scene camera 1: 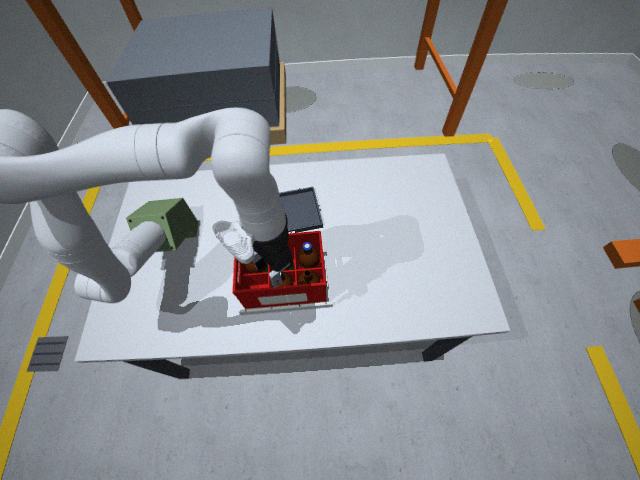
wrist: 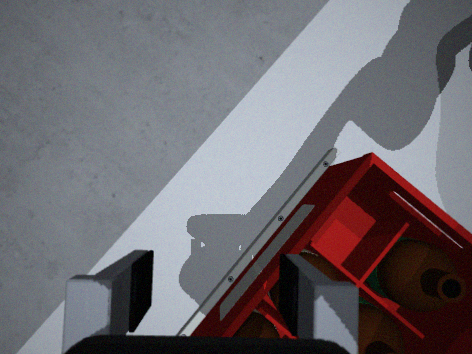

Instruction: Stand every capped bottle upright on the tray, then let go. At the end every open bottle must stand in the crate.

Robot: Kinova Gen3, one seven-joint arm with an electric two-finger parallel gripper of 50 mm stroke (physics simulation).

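Frame: origin at the arm's base, x left, y back, z up, level; metres.
Seen in the pictures: gripper, fingertip midpoint: (scene camera 1: 269, 275) (wrist: 216, 279); arm's base, origin of the base link: (scene camera 1: 151, 234).
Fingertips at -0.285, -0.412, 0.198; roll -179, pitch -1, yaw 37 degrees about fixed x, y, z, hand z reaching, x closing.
Note:
Pixels of each thing's top centre, then the offset from my fingertips to it, as dx, dy, dz. Level surfaces: height alone.
- red crate, middle of its top: (wrist: 357, 340) (scene camera 1: 278, 260) +0.152, +0.005, -0.220
- blue-capped bottle, middle of its top: (scene camera 1: 307, 245) +0.198, -0.085, -0.232
- dark tray, middle of its top: (scene camera 1: 286, 210) +0.449, -0.018, -0.370
- pale rail, middle of its top: (wrist: 255, 248) (scene camera 1: 285, 307) +0.053, +0.008, -0.365
- table, its level: dz -0.395
The red crate (scene camera 1: 318, 295) (wrist: 325, 190) stands on the table with brown bottles in its compartments. A blue-capped bottle (scene camera 1: 308, 256) stands at its back right. An open bottle (scene camera 1: 308, 279) stands at its front right. A bottle (scene camera 1: 285, 279) at the front middle is partly hidden by the gripper; its top is hidden. Another open bottle (wrist: 412, 272) stands at the back left, beside the empty front-left compartment. My gripper (scene camera 1: 276, 277) (wrist: 216, 279) is open and empty, above the crate's front part. The dark tray (scene camera 1: 302, 209) lies behind the crate, with no bottle on its visible part.
A pale rail (scene camera 1: 286, 308) (wrist: 255, 250) runs along the crate's front. A green block (scene camera 1: 162, 219) is at the left of the table (scene camera 1: 403, 315). The arm reaches in from the left and hides part of the crate and tray. A large grey box (scene camera 1: 196, 51) stands behind the table.

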